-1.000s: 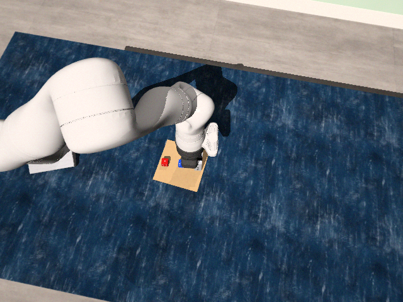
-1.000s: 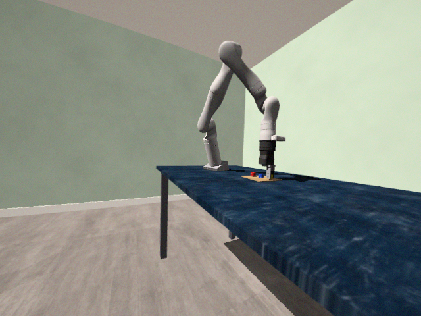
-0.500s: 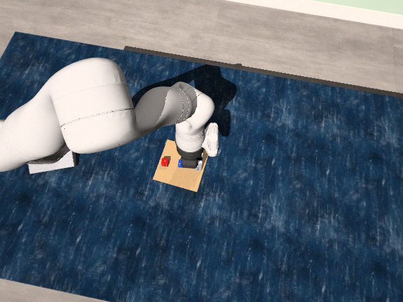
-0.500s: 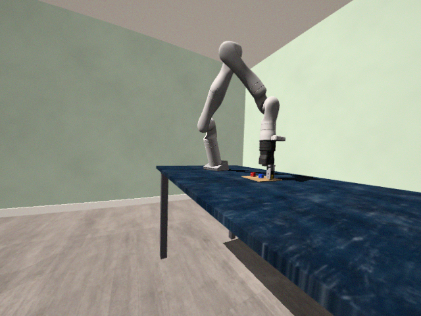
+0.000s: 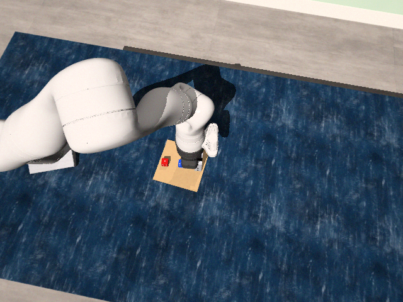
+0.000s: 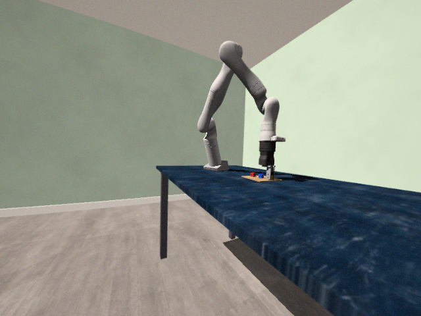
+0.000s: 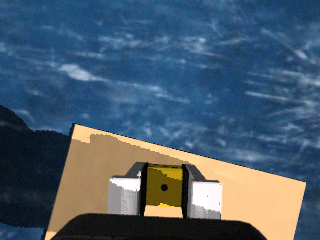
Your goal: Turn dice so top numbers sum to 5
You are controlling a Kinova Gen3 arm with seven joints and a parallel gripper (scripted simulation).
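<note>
The yellow die lies 1 cm below my hand. The rest, counted from my hand: red die 10 cm behind, 2 cm to the right, 1 cm below; blue die 5 cm behind, 1 cm to the right, 1 cm below; tan mat 5 cm behind, 1 cm to the right, 2 cm below.
</note>
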